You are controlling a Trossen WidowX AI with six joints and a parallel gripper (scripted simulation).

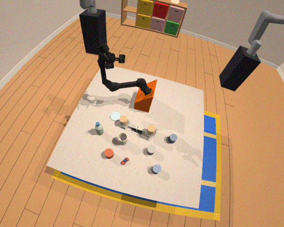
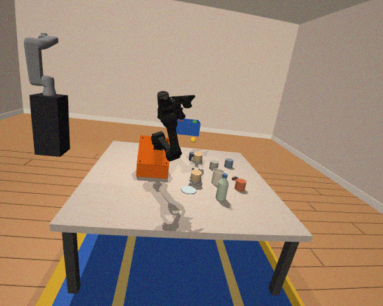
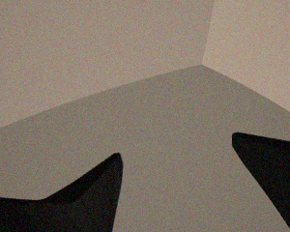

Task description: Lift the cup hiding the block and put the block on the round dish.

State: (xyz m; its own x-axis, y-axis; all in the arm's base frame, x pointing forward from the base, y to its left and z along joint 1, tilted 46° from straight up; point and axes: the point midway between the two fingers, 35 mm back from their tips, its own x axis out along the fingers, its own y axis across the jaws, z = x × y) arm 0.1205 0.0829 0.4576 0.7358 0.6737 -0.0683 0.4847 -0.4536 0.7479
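Right now my gripper tip is 53 cm above the tan cup, 12 cm short of it and 10 cm to the right of it. Round my gripper tip: green block: 55 cm below, 12 cm to the left, 12 cm ahead; pale blue round dish: 59 cm below, 7 cm ahead, 1 cm to the left; green bottle: 48 cm below, 26 cm ahead, 6 cm to the right.
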